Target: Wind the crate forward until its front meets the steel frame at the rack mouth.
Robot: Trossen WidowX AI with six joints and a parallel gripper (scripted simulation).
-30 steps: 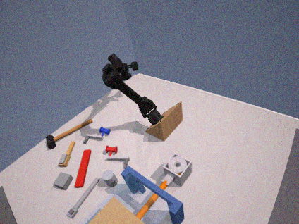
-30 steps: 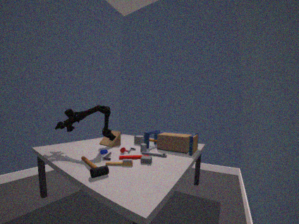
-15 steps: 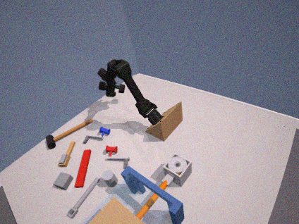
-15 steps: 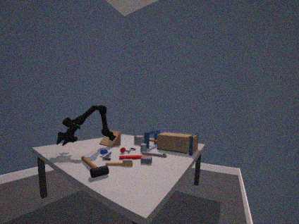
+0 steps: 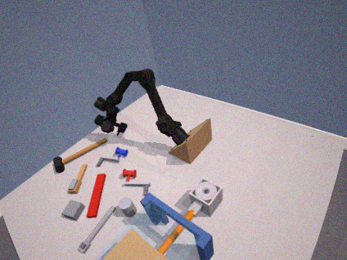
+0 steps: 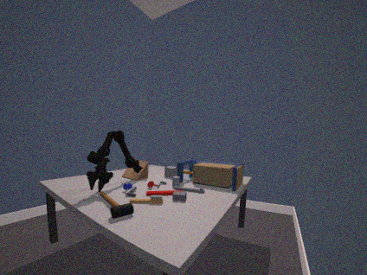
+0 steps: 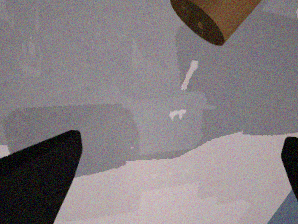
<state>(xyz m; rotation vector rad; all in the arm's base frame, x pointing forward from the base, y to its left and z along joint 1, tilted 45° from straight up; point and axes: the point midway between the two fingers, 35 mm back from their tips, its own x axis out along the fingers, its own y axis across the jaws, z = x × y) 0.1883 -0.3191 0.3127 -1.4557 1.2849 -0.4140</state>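
Now: gripper tip 10 cm short of the winch handle, 42 cm to the right of it and 1 cm above it. From my gripper tip the other things lie so: blue peg: 5 cm ahead, 21 cm to the left; then brush: 30 cm ahead, 17 cm to the left; then red knob: 10 cm ahead, 37 cm to the left.
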